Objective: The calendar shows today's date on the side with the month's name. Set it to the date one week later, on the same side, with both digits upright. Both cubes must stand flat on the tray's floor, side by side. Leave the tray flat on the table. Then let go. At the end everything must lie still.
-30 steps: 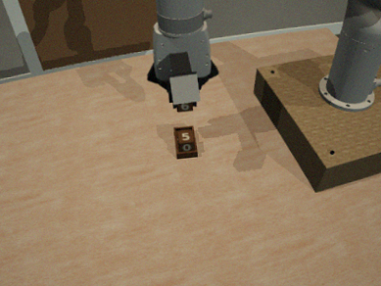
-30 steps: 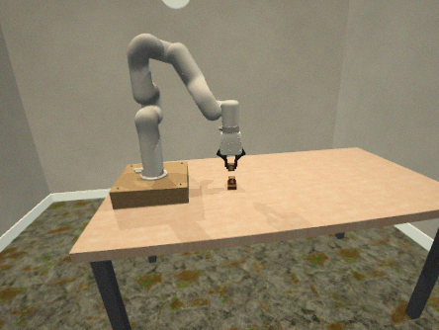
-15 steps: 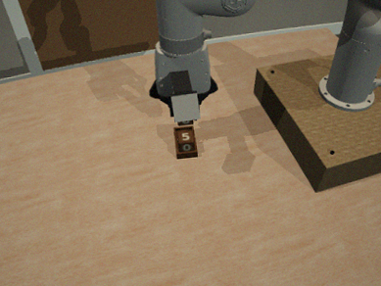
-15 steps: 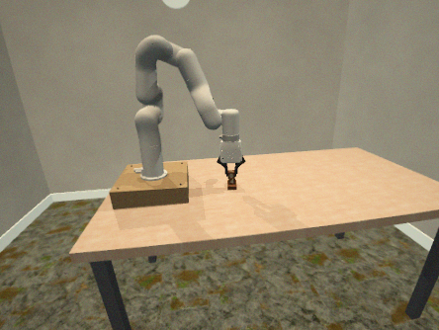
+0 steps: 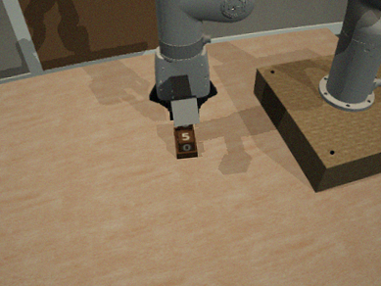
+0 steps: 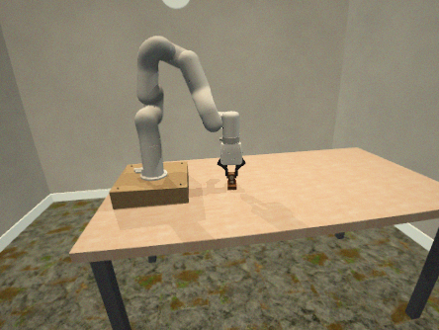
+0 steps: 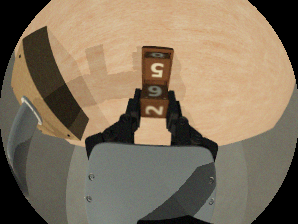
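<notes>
The cube lies 1 cm below my hand. Round my hand: brown tray (2 cm to the left, 7 cm below).
</notes>
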